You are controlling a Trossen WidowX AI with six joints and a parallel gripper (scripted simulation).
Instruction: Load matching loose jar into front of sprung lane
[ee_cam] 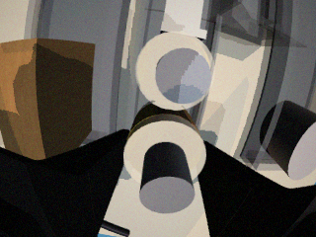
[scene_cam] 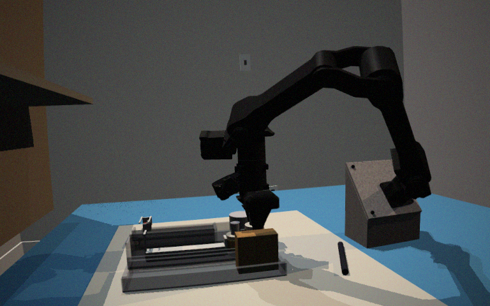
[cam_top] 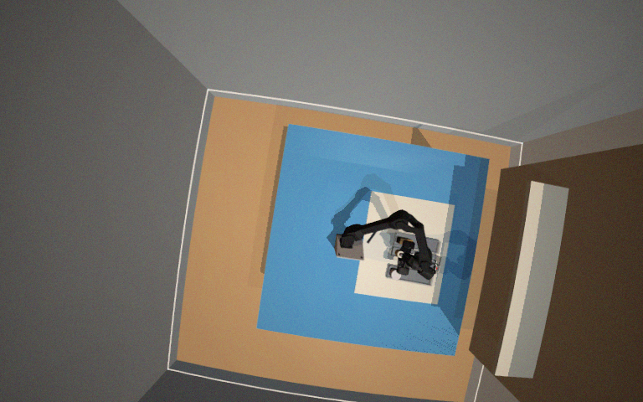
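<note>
Now: gripper tip 80 mm to the right of the brown box, 20 mm short of it and 10 mm above it. The rest, counted from my gripper tip: black pen 150 mm behind, 100 mm to the left, 40 mm below.
</note>
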